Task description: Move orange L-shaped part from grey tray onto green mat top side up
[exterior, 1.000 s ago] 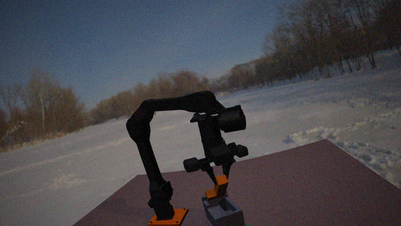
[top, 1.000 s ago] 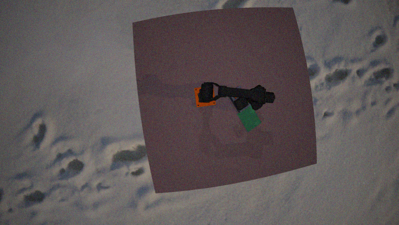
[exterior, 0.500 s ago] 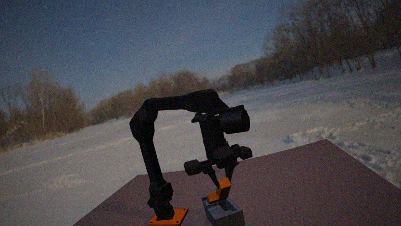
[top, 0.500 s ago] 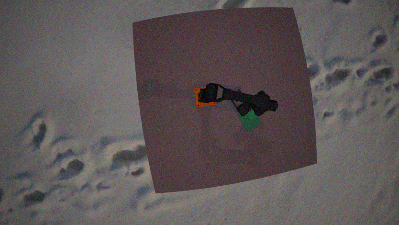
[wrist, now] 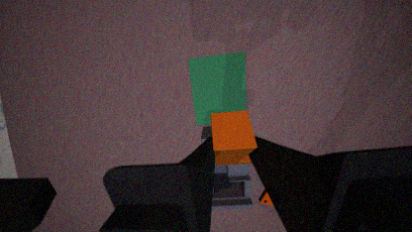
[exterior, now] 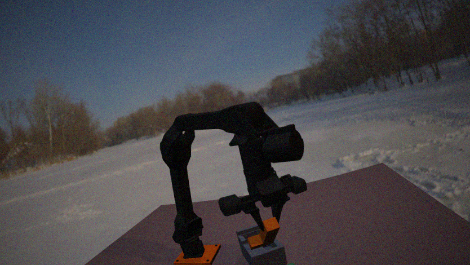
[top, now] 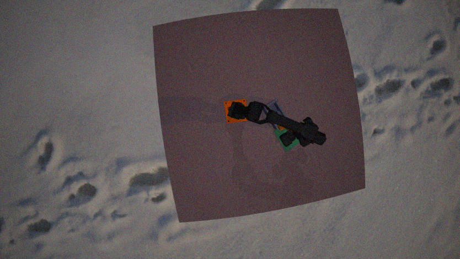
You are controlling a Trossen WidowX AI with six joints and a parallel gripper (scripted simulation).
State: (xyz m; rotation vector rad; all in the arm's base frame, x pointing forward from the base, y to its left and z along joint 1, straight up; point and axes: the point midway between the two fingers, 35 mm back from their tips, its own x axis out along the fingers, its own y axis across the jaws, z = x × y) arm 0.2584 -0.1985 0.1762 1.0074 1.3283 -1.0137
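My gripper tip is now 1 cm short of the green mat, 4 cm to the left of it and 17 cm above it. The rest, counted from my gripper tip: orange L-shaped part 2 cm behind, 3 cm to the left, 3 cm below.
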